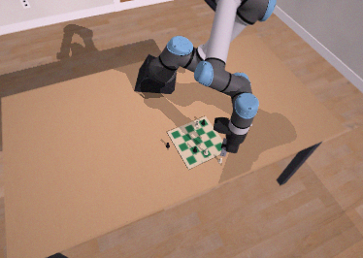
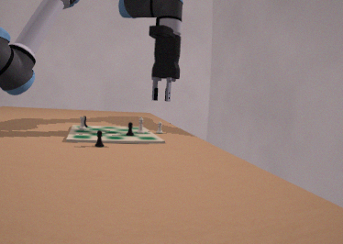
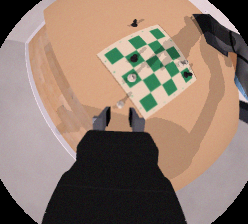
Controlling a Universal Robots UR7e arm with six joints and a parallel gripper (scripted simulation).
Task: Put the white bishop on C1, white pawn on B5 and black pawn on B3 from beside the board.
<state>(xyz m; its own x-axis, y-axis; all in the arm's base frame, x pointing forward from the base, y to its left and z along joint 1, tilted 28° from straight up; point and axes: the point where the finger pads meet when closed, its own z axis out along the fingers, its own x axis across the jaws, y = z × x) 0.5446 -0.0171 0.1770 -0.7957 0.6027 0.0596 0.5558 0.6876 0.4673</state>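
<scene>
Now: the white pawn 9 cm below my hand. The rest, counted from my hand: chessboard: 14 cm behind, 11 cm below, 5 cm to the right.
</scene>
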